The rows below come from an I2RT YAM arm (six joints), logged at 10 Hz.
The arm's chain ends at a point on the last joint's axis. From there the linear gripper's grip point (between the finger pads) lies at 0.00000 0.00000 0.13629 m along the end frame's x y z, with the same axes.
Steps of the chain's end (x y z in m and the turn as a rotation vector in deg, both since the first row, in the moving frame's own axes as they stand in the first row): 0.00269 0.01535 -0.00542 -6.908 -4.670 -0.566; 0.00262 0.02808 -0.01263 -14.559 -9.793 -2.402; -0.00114 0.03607 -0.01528 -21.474 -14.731 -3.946; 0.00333 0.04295 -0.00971 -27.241 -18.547 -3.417; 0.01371 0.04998 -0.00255 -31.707 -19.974 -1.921; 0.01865 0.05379 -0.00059 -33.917 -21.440 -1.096
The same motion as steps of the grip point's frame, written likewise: -0.00830 0.03178 -0.00686 -6.908 -4.670 -0.566; -0.01959 0.06265 -0.01897 -14.559 -9.793 -2.402; -0.03323 0.08656 -0.02911 -21.474 -14.731 -3.946; -0.03649 0.10548 -0.03163 -27.241 -18.547 -3.417; -0.02926 0.12089 -0.03067 -31.707 -19.974 -1.921; -0.02754 0.12850 -0.03267 -33.917 -21.440 -1.096
